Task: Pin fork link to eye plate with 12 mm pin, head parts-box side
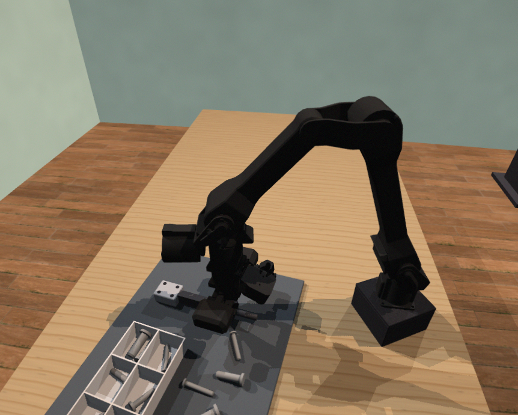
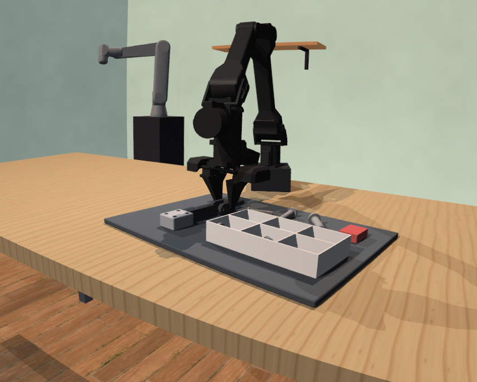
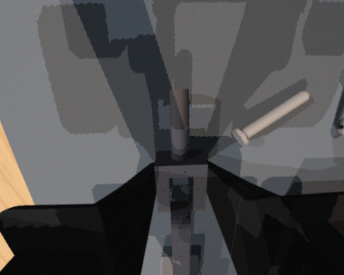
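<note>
Right now the dark bar is 60 mm ahead of my hand, 10 mm to the right of it and 30 mm below it. From my hand the other things lie so: grey mounting block: 140 mm ahead, 20 mm to the right, 20 mm below; then dark mat: 60 mm ahead, 90 mm to the left, 50 mm below; then thick pin: 30 mm behind, 130 mm to the left, 30 mm below.
</note>
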